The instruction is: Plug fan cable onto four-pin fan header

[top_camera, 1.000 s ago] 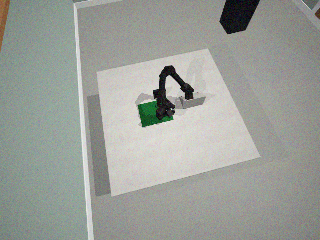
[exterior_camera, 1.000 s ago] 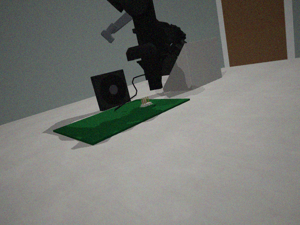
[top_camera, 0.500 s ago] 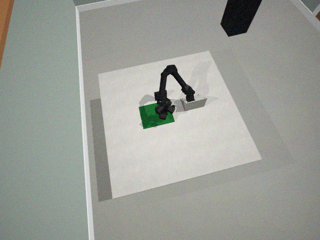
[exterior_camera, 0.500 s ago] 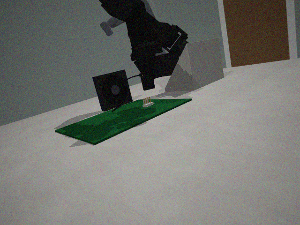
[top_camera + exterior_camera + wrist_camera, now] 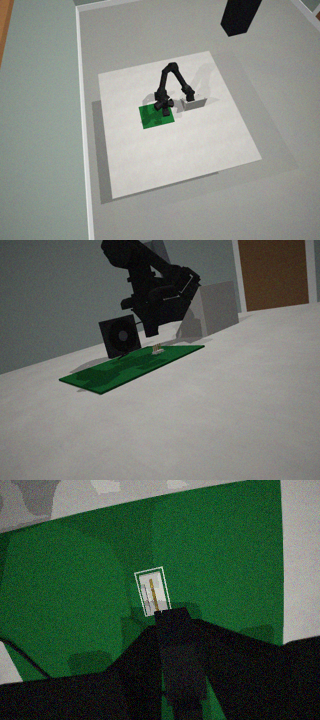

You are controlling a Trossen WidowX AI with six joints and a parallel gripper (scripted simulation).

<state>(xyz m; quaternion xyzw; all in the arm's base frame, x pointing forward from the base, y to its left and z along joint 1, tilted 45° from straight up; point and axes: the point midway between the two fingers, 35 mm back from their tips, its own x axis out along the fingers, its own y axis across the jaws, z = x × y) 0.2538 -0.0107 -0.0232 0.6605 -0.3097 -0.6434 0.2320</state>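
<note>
The white four-pin fan header is 7 cm below my gripper tip and 1 cm to the right of it. The rest, counted from my gripper tip: black plug 1 cm ahead, 1 cm above; green board 8 cm below, 8 cm ahead, 2 cm to the right; black fan 17 cm to the right, 1 cm below, 1 cm behind.
</note>
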